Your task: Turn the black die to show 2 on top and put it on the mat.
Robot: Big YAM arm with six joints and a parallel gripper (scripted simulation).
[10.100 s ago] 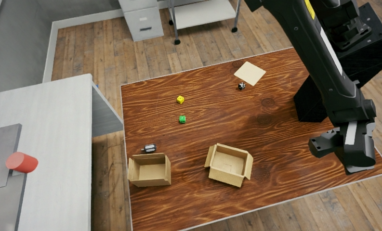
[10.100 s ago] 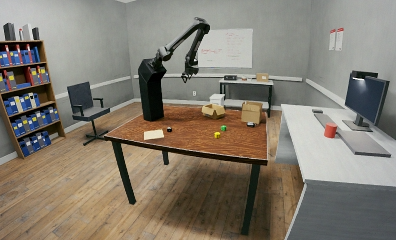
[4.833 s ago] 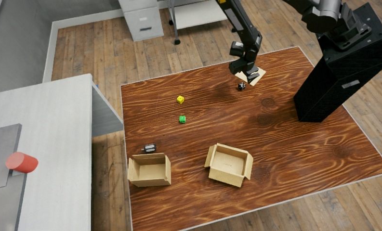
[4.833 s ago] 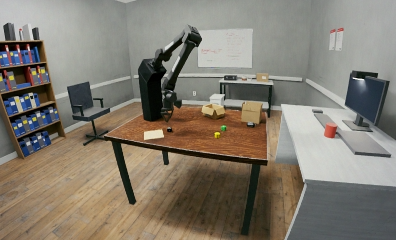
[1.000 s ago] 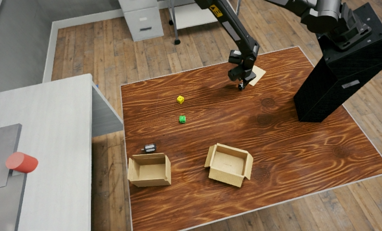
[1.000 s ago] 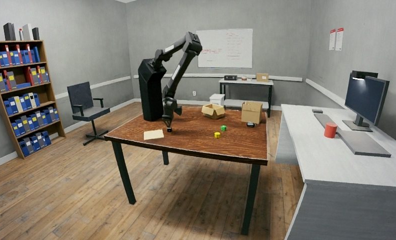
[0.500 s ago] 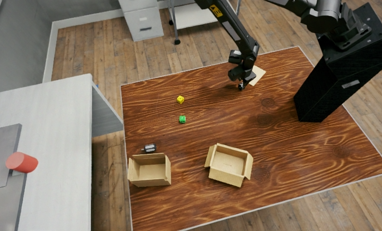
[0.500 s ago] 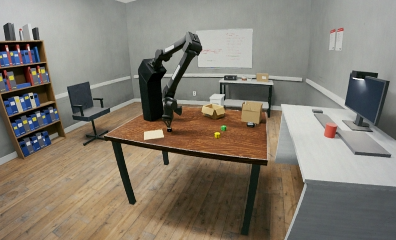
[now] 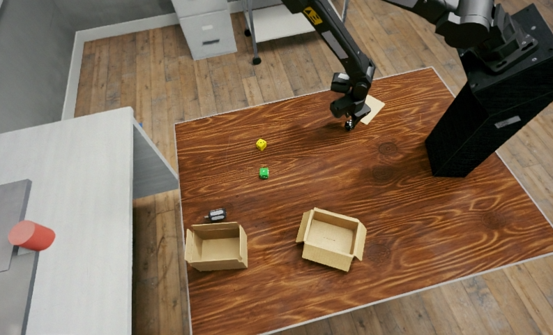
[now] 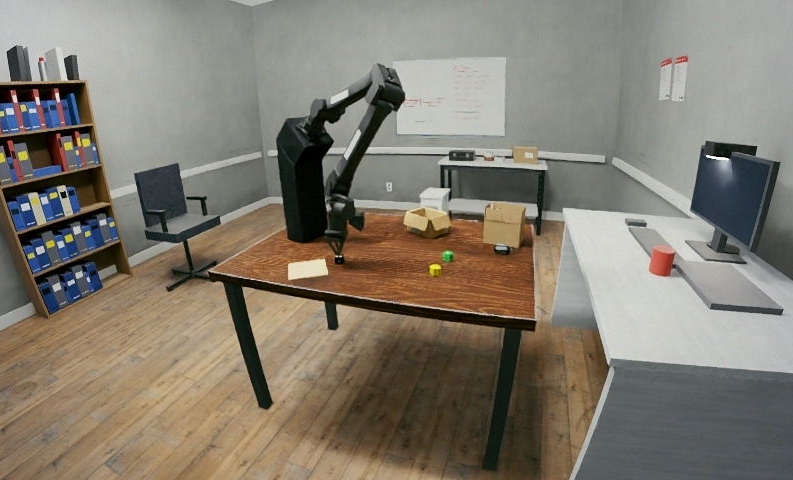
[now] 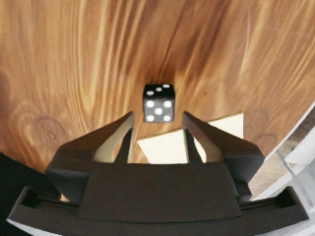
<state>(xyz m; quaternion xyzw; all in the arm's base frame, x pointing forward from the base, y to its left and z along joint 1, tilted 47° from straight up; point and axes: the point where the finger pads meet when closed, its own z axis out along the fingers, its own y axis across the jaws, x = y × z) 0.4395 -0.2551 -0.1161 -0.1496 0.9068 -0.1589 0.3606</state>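
Now: hand 3 cm above the black die. Round my hand: yellow die 37 cm ahead, 3 cm to the right, 3 cm below; mat 9 cm behind, 8 cm to the right, 4 cm below; green die 39 cm ahead, 10 cm to the left, 3 cm below.
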